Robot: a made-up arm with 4 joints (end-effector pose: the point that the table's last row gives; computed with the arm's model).
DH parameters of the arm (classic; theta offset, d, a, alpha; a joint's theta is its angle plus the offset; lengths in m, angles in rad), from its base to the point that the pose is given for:
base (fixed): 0 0.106 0 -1.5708
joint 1: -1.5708 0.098 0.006 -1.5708
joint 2: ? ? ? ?
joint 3: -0.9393 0 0.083 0
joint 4: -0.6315 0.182 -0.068 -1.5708
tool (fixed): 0 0.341 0 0
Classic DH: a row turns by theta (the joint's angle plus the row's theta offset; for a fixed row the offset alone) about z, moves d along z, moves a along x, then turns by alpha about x.
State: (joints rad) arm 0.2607 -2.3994 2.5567 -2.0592
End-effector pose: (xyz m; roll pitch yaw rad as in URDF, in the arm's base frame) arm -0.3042 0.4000 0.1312 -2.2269 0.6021 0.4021
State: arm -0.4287 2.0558 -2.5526 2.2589
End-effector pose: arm 0.1227 -0.0411 -0.1381 1.9118 -0.5476 0.3047
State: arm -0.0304 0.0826 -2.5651 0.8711
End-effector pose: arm 0.3245 -0.0779 0.0400 2.4122 1.4467 2.4185
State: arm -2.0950 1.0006 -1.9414 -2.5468
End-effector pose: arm 0.3840 0.1995 -0.0081 -2.6485 0.4734 -1.9681
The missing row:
joint 2: 0 0.005 -0.015 -1.5708
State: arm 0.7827 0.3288 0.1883 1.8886
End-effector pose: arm -0.3011 -0.0164 0.0920 0.6658 -1.1911 -0.8663
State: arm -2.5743 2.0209 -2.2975 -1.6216
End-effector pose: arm 0.1574 0.5268 -0.0074 -2.2699 0.1259 -0.6902
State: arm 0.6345 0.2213 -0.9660 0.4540
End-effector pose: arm 0.3006 -0.1429 0.1919 0.4212 1.1237 0.2513
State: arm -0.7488 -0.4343 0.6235 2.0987
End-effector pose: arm 0.0801 -0.1829 -0.0477 -2.8062 0.3588 2.9576
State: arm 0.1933 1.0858 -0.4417 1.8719
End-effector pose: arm -0.2873 0.0299 -0.0047 1.2858 -0.4402 -1.3181
